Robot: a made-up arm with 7 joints. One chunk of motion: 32 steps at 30 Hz.
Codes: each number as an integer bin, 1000 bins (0 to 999) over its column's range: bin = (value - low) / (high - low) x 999, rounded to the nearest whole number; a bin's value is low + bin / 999 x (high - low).
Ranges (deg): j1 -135..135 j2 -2.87..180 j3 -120.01..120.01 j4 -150..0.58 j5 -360.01..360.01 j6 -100.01..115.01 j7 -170.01..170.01
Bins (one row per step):
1: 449 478 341 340 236 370 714
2: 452 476 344 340 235 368 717
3: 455 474 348 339 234 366 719
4: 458 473 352 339 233 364 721
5: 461 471 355 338 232 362 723
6: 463 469 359 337 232 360 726
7: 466 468 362 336 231 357 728
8: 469 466 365 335 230 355 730
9: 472 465 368 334 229 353 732
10: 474 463 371 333 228 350 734
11: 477 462 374 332 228 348 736
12: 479 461 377 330 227 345 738
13: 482 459 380 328 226 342 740
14: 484 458 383 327 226 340 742
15: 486 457 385 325 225 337 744
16: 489 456 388 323 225 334 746
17: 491 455 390 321 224 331 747
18: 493 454 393 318 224 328 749
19: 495 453 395 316 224 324 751
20: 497 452 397 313 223 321 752
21: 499 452 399 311 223 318 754
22: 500 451 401 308 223 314 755
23: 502 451 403 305 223 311 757
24: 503 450 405 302 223 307 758
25: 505 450 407 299 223 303 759
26: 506 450 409 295 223 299 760
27: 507 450 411 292 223 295 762
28: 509 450 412 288 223 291 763
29: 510 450 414 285 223 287 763
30: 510 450 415 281 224 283 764
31: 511 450 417 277 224 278 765
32: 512 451 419 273 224 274 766
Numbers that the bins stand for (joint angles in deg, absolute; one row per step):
1: -13.65 84.63 -38.08 -98.75 -189.92 -20.37 73.01
2: -12.84 84.26 -37.36 -98.75 -190.64 -20.80 74.03
3: -12.03 83.90 -36.40 -98.90 -191.36 -21.23 74.71
4: -11.22 83.71 -35.44 -98.90 -192.08 -21.66 75.39
5: -10.41 83.35 -34.72 -99.05 -192.80 -22.09 76.07
6: -9.86 82.98 -33.76 -99.20 -192.80 -22.53 77.09
7: -9.05 82.80 -33.04 -99.35 -193.52 -23.17 77.77
8: -8.24 82.43 -32.32 -99.51 -194.24 -23.60 78.45
9: -7.43 82.25 -31.59 -99.66 -194.96 -24.03 79.13
10: -6.89 81.88 -30.87 -99.81 -195.68 -24.68 79.81
11: -6.08 81.70 -30.15 -99.96 -195.68 -25.11 80.50
12: -5.54 81.52 -29.43 -100.26 -196.40 -25.75 81.18
13: -4.73 81.15 -28.71 -100.56 -197.12 -26.40 81.86
14: -4.19 80.97 -27.99 -100.71 -197.12 -26.83 82.54
15: -3.65 80.79 -27.51 -101.01 -197.84 -27.48 83.22
16: -2.84 80.60 -26.79 -101.31 -197.84 -28.12 83.90
17: -2.30 80.42 -26.31 -101.62 -198.56 -28.77 84.24
18: -1.76 80.24 -25.59 -102.07 -198.56 -29.41 84.92
19: -1.22 80.05 -25.11 -102.37 -198.56 -30.27 85.60
20: -0.68 79.87 -24.63 -102.82 -199.28 -30.92 85.94
21: -0.14 79.87 -24.15 -103.12 -199.28 -31.57 86.62
22: 0.14 79.69 -23.67 -103.57 -199.28 -32.43 86.96
23: 0.68 79.69 -23.19 -104.03 -199.28 -33.07 87.64
24: 0.95 79.50 -22.70 -104.48 -199.28 -33.93 87.98
25: 1.49 79.50 -22.22 -104.93 -199.28 -34.79 88.32
26: 1.76 79.50 -21.74 -105.53 -199.28 -35.65 88.66
27: 2.03 79.50 -21.26 -105.99 -199.28 -36.52 89.34
28: 2.57 79.50 -21.02 -106.59 -199.28 -37.38 89.68
29: 2.84 79.50 -20.54 -107.04 -199.28 -38.24 89.68
30: 2.84 79.50 -20.30 -107.64 -198.56 -39.10 90.03
31: 3.11 79.50 -19.82 -108.25 -198.56 -40.17 90.37
32: 3.38 79.69 -19.34 -108.85 -198.56 -41.04 90.71

